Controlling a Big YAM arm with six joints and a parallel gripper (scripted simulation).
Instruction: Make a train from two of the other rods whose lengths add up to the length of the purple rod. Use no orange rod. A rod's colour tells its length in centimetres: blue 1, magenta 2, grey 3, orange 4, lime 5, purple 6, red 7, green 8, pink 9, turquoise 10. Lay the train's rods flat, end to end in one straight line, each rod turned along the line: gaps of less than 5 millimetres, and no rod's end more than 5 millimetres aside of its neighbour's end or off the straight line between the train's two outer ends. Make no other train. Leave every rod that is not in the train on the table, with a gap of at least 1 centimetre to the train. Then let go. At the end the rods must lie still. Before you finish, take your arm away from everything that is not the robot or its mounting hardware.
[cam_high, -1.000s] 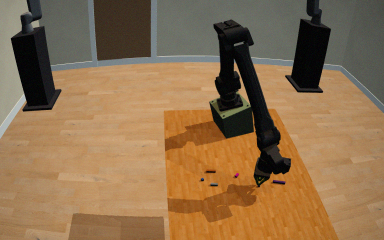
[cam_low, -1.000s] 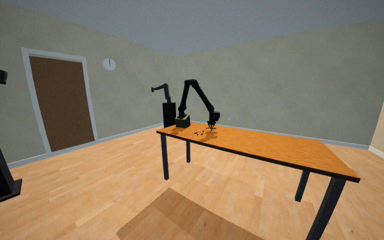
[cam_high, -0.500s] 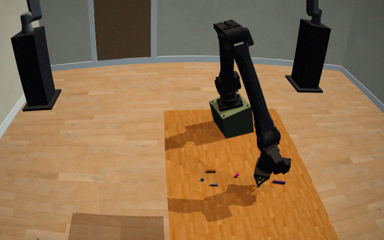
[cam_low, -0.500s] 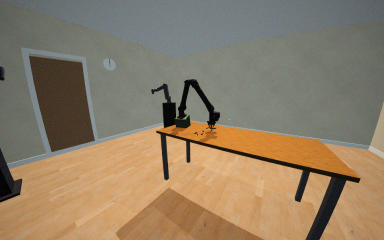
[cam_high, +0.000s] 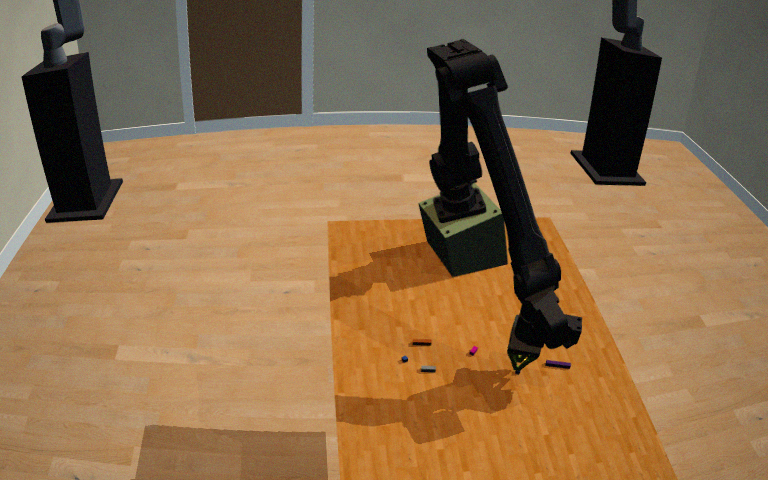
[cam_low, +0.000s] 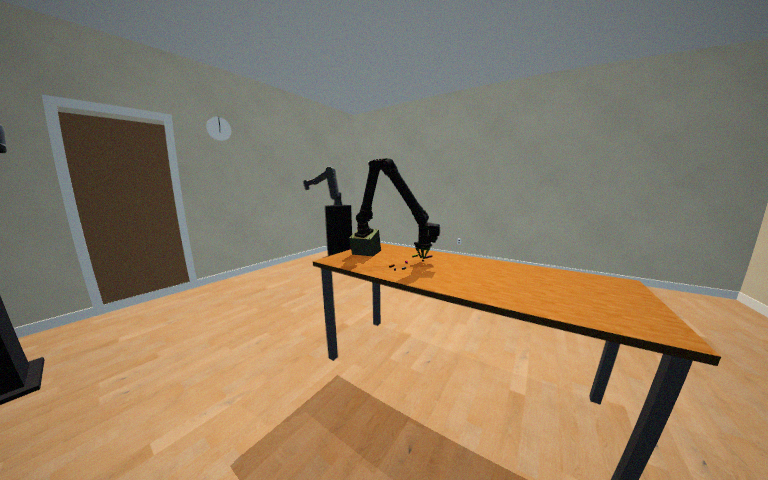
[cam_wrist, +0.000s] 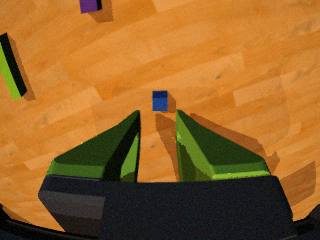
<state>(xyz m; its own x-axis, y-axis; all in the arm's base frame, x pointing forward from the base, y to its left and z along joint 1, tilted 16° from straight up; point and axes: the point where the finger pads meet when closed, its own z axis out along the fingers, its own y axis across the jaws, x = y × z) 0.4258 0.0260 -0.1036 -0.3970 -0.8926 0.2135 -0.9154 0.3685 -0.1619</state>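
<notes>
Now: hand 70 mm past the magenta rod, 80 mm to the left of it and 20 mm above it. From my hand the other things lie so: grey rod (30 mm behind, 190 mm to the right, 20 mm below); then purple rod (100 mm to the left, 20 mm below); then lime rod (90 mm behind, 80 mm to the left, 20 mm below).
</notes>
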